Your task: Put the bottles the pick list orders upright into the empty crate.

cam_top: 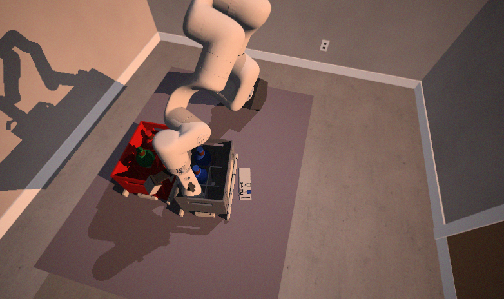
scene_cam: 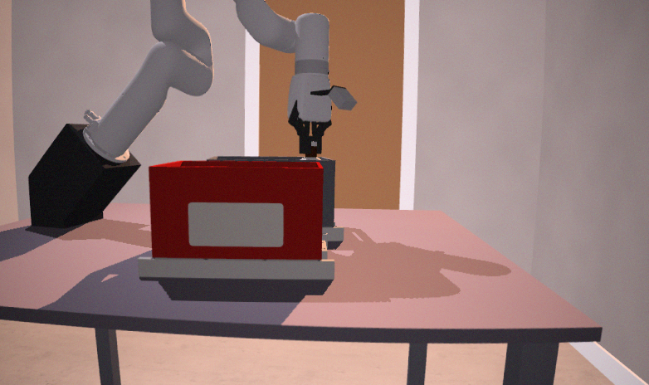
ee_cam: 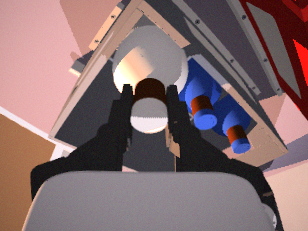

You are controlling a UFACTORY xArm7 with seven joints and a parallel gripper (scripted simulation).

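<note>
The white bottle is 7 cm below my hand. Also, from my hand: pick list (10 cm behind, 20 cm to the left, 21 cm below); red crate (15 cm behind, 20 cm to the right, 12 cm below); grey crate (9 cm behind, 4 cm to the left, 12 cm below).
</note>
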